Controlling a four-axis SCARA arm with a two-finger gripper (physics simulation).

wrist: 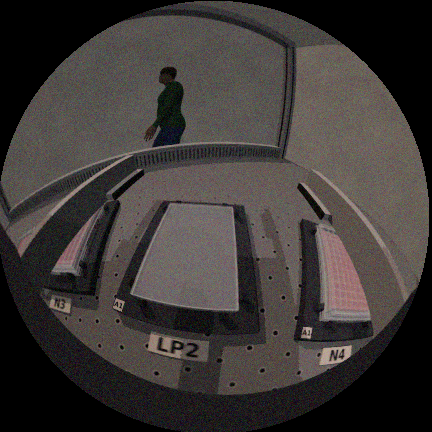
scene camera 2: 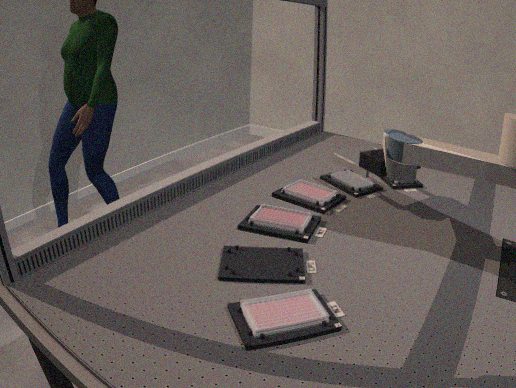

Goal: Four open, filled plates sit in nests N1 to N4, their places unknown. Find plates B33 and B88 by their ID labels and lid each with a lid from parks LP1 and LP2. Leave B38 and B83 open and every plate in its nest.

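Places are measured from the arm's base along level axes (x up, y back, z right), in centimetres.
Pixels of known places: gripper, fingertip midpoint: (wrist: 220,164) (scene camera 2: 354,153).
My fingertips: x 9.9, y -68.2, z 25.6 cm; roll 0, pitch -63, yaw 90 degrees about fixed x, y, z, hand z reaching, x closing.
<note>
Ahead of a thing's pixels: the offset from my fingertips to its top centre. "pt": to the spot under its first point.
My gripper (scene camera 2: 352,154) (wrist: 220,164) is open and empty, its fingers wide apart above the table. A clear grey lid @[dz -2.9, dx -6.8, dy +1.1 cm] (scene camera 2: 352,180) (wrist: 192,255) sits in the black park LP2 @[dz -2.9, dx -6.6, dy +1.1 cm] (wrist: 250,280), between and below the fingers in the wrist view. A pink-filled plate @[dz +11.7, dx -6.0, dy +12.0 cm] (wrist: 345,275) sits in N4 @[dz +11.7, dx -6.4, dy +12.0 cm] (wrist: 309,280), on the right; another plate @[dz -19.8, dx -6.0, dy -4.5 cm] (wrist: 75,252) (scene camera 2: 311,192) sits in N3 @[pt dz -14.1, dx -8.6, dy -1.0 cm] (wrist: 102,255), on the left. In the scene view a plate @[dz -37.7, dx -6.0, dy -2.6 cm] (scene camera 2: 280,218) sits in N2, and the nearest plate @[dz -67.8, dx -5.8, dy +16.5 cm] (scene camera 2: 285,311) in N1. Park LP1 @[dz -55.0, dx -6.6, dy +3.8 cm] (scene camera 2: 262,263) holds no lid. Plate ID labels are not readable; which plate is lidded I cannot tell.
The arm's end column (scene camera 2: 401,162) stands beside the gripper and hides N4 in the scene view. A slotted barrier (scene camera 2: 165,192) (wrist: 210,151) runs along the table edge, with a person in green (scene camera 2: 92,60) (wrist: 170,107) beyond it. A dark plate-like object @[pt dz -27.9, dx -8.6, dy +55.5 cm] (scene camera 2: 507,270) shows at the right edge.
</note>
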